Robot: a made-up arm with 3 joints. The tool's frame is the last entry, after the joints.
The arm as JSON. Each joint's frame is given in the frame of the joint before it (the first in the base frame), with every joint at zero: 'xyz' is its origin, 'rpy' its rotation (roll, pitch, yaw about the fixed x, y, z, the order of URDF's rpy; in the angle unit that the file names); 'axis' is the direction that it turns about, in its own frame. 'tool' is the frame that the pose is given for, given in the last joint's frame.
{
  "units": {
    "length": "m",
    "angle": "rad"
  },
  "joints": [
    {
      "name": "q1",
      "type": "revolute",
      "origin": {
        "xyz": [
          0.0,
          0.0,
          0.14
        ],
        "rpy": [
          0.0,
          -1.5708,
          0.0
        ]
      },
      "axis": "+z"
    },
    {
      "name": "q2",
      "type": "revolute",
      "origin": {
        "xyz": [
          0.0,
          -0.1,
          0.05
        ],
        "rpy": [
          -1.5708,
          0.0,
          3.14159
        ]
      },
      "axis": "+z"
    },
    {
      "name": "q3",
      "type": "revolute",
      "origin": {
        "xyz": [
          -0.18,
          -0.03,
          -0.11
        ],
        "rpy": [
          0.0,
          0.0,
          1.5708
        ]
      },
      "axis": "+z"
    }
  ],
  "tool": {
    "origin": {
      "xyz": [
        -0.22,
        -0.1,
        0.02
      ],
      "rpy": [
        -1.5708,
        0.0,
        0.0
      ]
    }
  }
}
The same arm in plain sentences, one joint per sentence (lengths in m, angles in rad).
The arm has three revolute joints in a row. What follows holds with every joint at zero, and every direction is one of the base frame's. The first joint sits 0.14 m along +z from the base frame's origin and rotates about -x. The second joint sits 0.05 m along -x and 0.1 m along -y from the first joint and rotates about -y. The third joint sits 0.03 m along -x and 0.11 m along +y and 0.18 m along +z from the second joint and rotates about -y. The tool frame, which is the frame that the pose is given for, sits 0.22 m along -x and 0.02 m along -y and 0.1 m along -z from the third joint; its axes are the base frame's turned by roll 0, pitch 0 and yaw 0 rad (as in URDF: about the fixed x, then y, then z).
